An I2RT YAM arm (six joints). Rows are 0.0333 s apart.
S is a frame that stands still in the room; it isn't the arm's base.
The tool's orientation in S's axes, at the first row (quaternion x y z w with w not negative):
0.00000 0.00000 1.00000 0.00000
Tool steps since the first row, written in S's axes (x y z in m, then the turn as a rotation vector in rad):
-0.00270 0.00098 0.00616 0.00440 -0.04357 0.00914
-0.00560 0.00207 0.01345 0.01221 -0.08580 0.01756
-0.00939 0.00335 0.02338 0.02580 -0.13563 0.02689
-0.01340 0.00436 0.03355 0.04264 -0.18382 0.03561
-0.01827 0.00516 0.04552 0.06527 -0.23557 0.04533
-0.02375 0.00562 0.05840 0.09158 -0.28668 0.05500
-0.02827 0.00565 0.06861 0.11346 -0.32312 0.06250
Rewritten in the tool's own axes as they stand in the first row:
0.00270 -0.00098 0.00616 -0.00440 0.04357 0.00914
0.00560 -0.00207 0.01345 -0.01221 0.08580 0.01756
0.00939 -0.00335 0.02338 -0.02580 0.13563 0.02689
0.01340 -0.00436 0.03355 -0.04264 0.18382 0.03561
0.01827 -0.00516 0.04552 -0.06527 0.23557 0.04533
0.02375 -0.00562 0.05840 -0.09158 0.28668 0.05500
0.02827 -0.00565 0.06861 -0.11346 0.32312 0.06250

